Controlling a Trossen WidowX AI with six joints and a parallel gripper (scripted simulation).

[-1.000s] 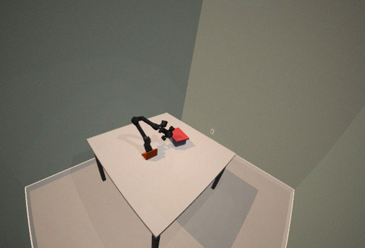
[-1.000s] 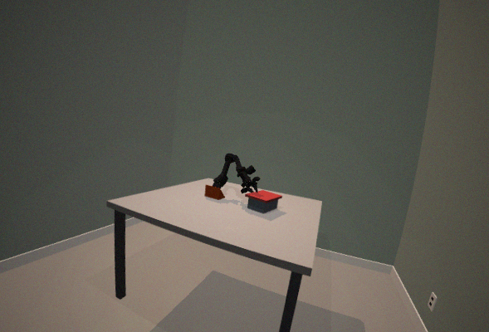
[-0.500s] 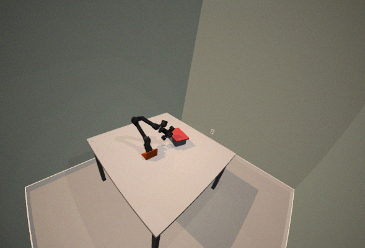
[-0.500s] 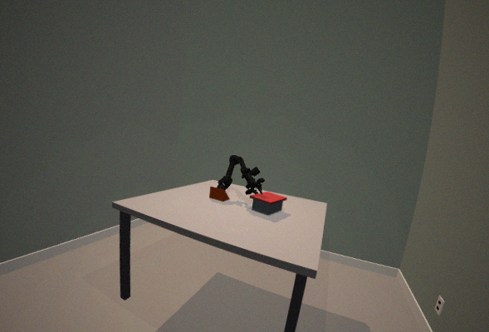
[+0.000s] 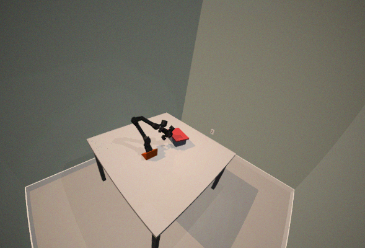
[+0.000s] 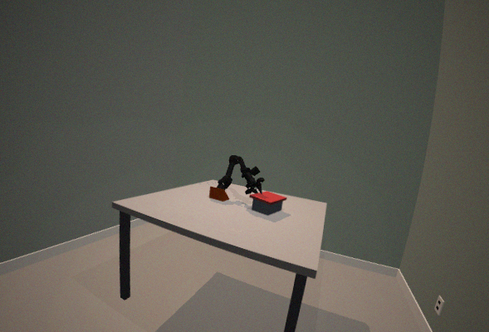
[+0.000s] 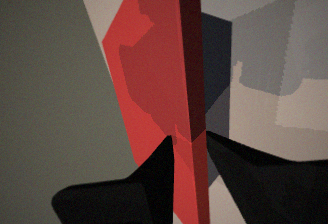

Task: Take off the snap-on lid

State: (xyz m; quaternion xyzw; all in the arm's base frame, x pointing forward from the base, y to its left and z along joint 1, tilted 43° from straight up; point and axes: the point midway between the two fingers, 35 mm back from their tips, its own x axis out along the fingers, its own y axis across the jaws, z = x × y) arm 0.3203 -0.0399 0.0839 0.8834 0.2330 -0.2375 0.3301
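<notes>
Now: gripper tip 7 cm short of the red lid and 2 cm to the left of it. Also, from my gripper tip: grey-blue storage box: 7 cm ahead, 2 cm to the right, 5 cm below.
</notes>
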